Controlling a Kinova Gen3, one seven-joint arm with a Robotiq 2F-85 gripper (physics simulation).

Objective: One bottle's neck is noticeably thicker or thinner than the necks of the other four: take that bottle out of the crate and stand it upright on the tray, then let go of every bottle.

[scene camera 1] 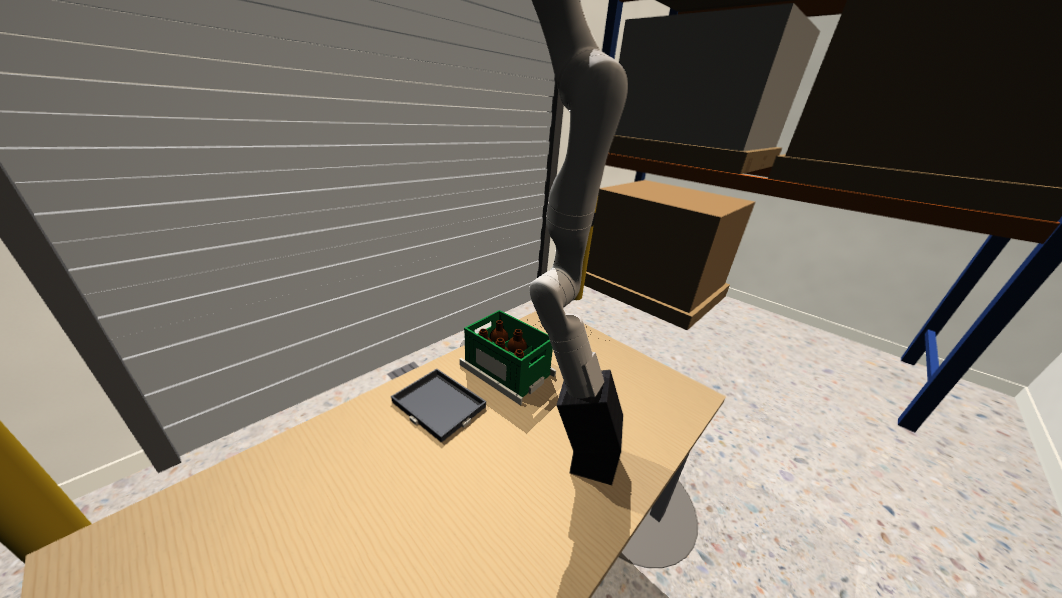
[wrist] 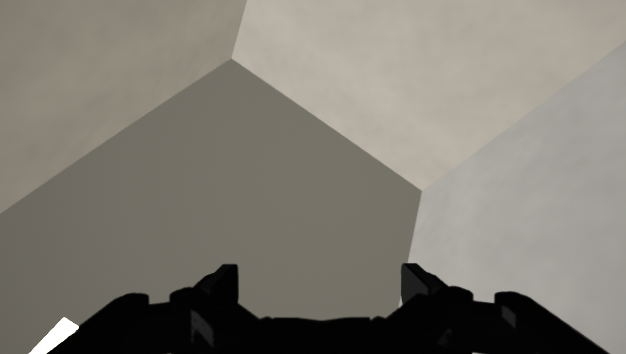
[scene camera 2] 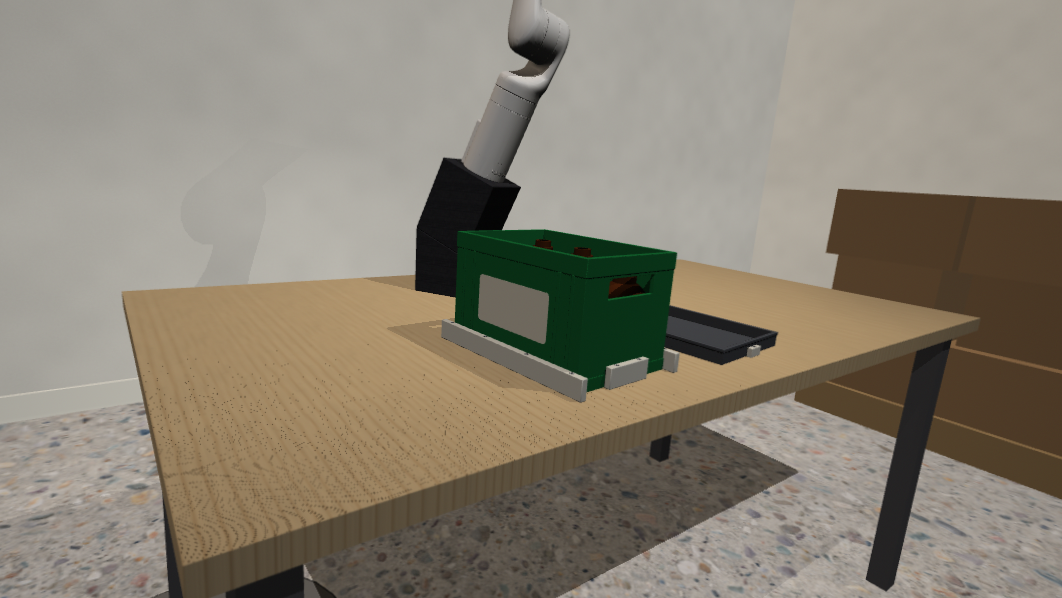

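Where they show: gripper, fingertip midpoint: (wrist: 319,282); arm's base, link origin: (scene camera 1: 584,386) (scene camera 2: 483,172).
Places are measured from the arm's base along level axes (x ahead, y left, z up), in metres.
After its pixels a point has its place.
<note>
A green crate (scene camera 1: 494,363) @(x 0.371, y -0.081, z -0.165 m) (scene camera 2: 512,252) @(x 0.373, y -0.268, z -0.102 m) stands on the table with several brown bottles inside. In the scene camera 1 view, bottle necks such as one bottle (scene camera 1: 499,327) @(x 0.457, y -0.213, z -0.117 m) and another bottle (scene camera 1: 517,337) @(x 0.366, y -0.207, z -0.119 m) show above the inner edge; their neck widths are too small to compare. In the scene camera 2 view, two bottle tops show, one bottle (scene camera 2: 543,243) @(x 0.306, y -0.132, z -0.104 m) and another bottle (scene camera 2: 582,251) @(x 0.397, y -0.143, z -0.103 m). The dark tray (scene camera 1: 438,404) @(x 0.448, y 0.112, z -0.259 m) (scene camera 2: 702,332) @(x 0.469, y 0.142, z -0.258 m) lies beside the crate and bears no bottle. My gripper (wrist: 319,282) @(x 0.120, y 0.509, z 1.150 m) is open and empty, pointed at the ceiling and walls; it is out of frame in both scene views.
Light grey rails (scene camera 1: 490,382) (scene camera 2: 512,361) run along the crate's base. The arm's black pedestal (scene camera 1: 592,430) @(x -0.060, y 0.047, z -0.079 m) (scene camera 2: 453,230) @(x -0.005, y -0.071, z -0.122 m) stands on the wooden table (scene camera 1: 356,505) @(x 0.355, y 0.463, z -0.264 m) (scene camera 2: 297,386) @(x 0.287, y -0.531, z -0.264 m) near the crate. Storage racking with large boxes (scene camera 1: 668,252) stands beyond the table.
</note>
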